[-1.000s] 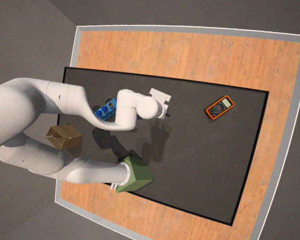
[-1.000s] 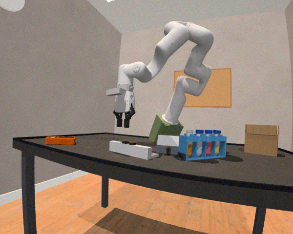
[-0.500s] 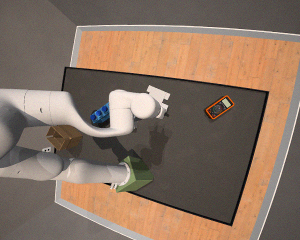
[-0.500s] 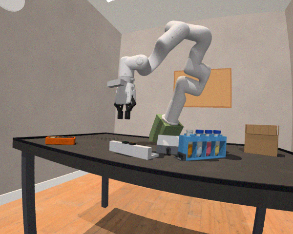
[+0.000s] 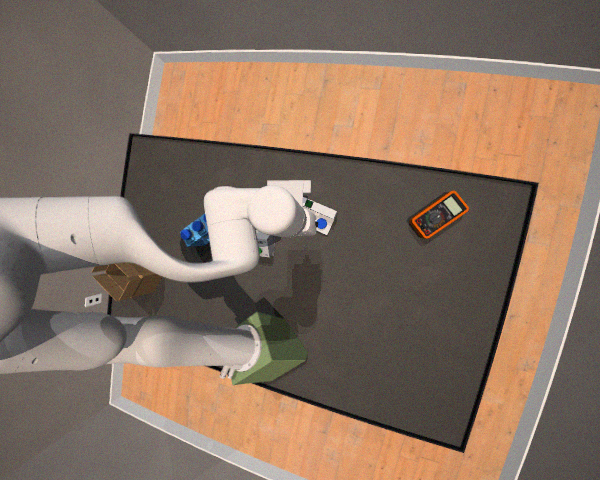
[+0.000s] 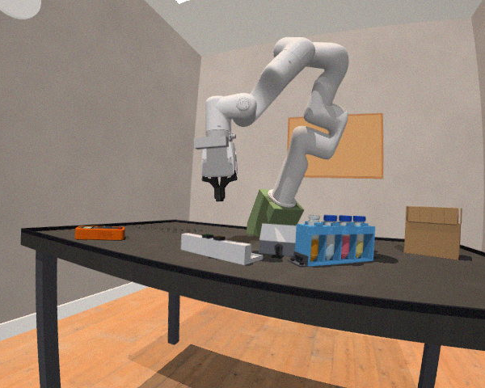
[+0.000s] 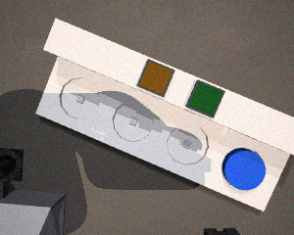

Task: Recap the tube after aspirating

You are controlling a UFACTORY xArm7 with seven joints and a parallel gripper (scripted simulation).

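The blue cycle key lies 180 mm to the left of my hand, 130 mm behind it and 100 mm below it. The rest, counted from my hand: blue cap: 150 mm below, 30 mm to the right, 20 mm ahead; then key housing: 160 mm to the left, 110 mm below, 110 mm behind; then green ready key: 130 mm to the left, 120 mm behind, 100 mm below.
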